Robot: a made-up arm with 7 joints.
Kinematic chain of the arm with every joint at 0, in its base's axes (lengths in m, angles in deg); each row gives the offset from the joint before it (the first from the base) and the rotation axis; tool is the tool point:
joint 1: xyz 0 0 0 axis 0 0.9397 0.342
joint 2: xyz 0 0 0 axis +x
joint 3: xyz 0 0 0 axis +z
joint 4: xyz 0.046 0 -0.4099 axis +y
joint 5: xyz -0.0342 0 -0.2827 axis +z
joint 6: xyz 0 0 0 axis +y
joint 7: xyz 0 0 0 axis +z
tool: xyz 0 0 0
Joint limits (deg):
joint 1: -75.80..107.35
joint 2: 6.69..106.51
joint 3: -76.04..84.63
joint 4: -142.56..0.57
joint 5: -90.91..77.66
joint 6: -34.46..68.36
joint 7: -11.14..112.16
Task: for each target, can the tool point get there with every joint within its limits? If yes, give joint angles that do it. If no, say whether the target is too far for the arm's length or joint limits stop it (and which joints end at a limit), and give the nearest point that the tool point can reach.
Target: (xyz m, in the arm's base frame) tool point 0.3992 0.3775 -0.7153
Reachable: no: too far | nearest point 0.3086 0.2918 -0.5529 | short by 0.205 m
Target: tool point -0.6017 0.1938 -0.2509
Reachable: yes | joints 76.58 39.18 -38.90 -39.18 -21.64 35.37 83.51
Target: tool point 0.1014 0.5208 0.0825
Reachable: yes | joints 47.84 75.68 64.43 -94.23 -36.40 -12.66 16.74
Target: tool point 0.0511 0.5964 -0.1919
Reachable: yes | joints 27.37 58.95 39.81 -65.51 -8.49 -23.88 86.34
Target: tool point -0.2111 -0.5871 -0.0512
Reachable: no: joint limits stop it (at a limit: joint 1, joint 2, joint 3) | nearest point -0.3098 -0.3801 -0.1240 | short by 0.241 m
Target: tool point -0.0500 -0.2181 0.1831
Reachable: no: joint limits stop it (at a limit: joint 1, joint 2, joint 4) | nearest point 0.2113 -0.2275 0.0784 | short by 0.282 m
